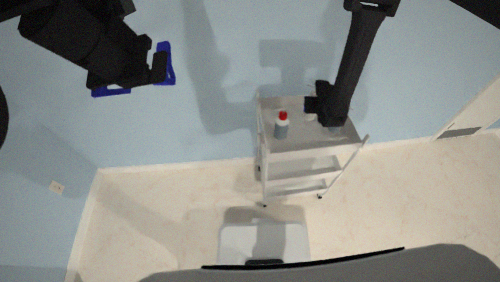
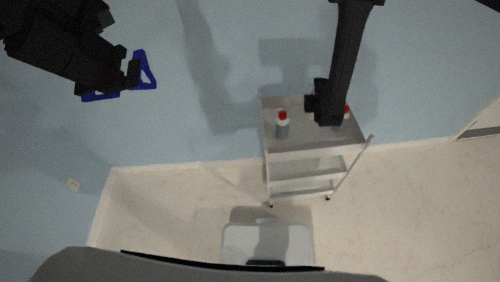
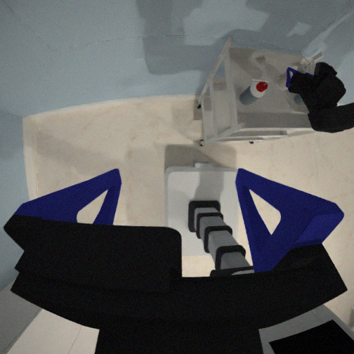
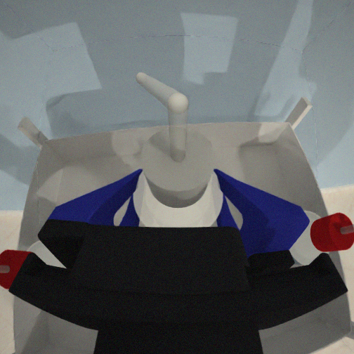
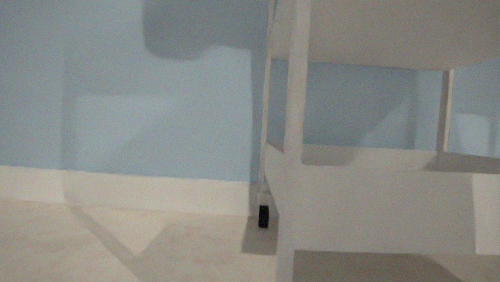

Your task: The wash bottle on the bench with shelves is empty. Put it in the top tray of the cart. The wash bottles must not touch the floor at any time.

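Frame: origin at the left arm's base, x ahead, y left, z up, level; centimetres.
Where they show: left gripper, fingertip midpoint: (image 1: 151, 85) (image 2: 136, 90); right gripper, fingertip midpoint: (image 1: 310, 100).
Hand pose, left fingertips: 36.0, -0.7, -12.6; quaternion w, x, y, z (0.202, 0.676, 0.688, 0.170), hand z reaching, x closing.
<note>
Each offset is from my left fingertips to the top centre of the thing, as dx, dy, dz. "*": to the spot under its first point.
The white wash bottle @(* +30.3, -44.3, -43.5) (image 1: 310, 117) (image 4: 177, 162) is upright in my right gripper (image 1: 309, 105) (image 2: 309, 104) (image 3: 294, 78) (image 4: 177, 175), which is shut on it. It is low over or in the cart's top tray @(* +14.5, -43.8, -46.4) (image 1: 315, 150) (image 2: 315, 151) (image 3: 265, 114) (image 4: 240, 150); whether its base touches is hidden. A red-capped bottle @(+27.2, -29.6, -34.3) (image 1: 281, 128) (image 2: 282, 129) (image 3: 254, 93) stands at the tray's left part. Another red-capped bottle @(* +28.4, -58.3, -39.0) (image 2: 345, 112) (image 4: 332, 232) stands at the right, partly behind my right arm. My left gripper (image 1: 142, 87) (image 2: 124, 94) (image 3: 178, 174) is open and empty, left of the cart. The bench does not show.
The cart has lower trays (image 1: 305, 176) (image 5: 380, 210) and a corner post (image 5: 297, 100). It stands near the blue wall (image 5: 125, 125). My light grey base (image 1: 230, 242) (image 2: 235, 245) is in front of it. A door (image 1: 472, 117) is at the far right.
</note>
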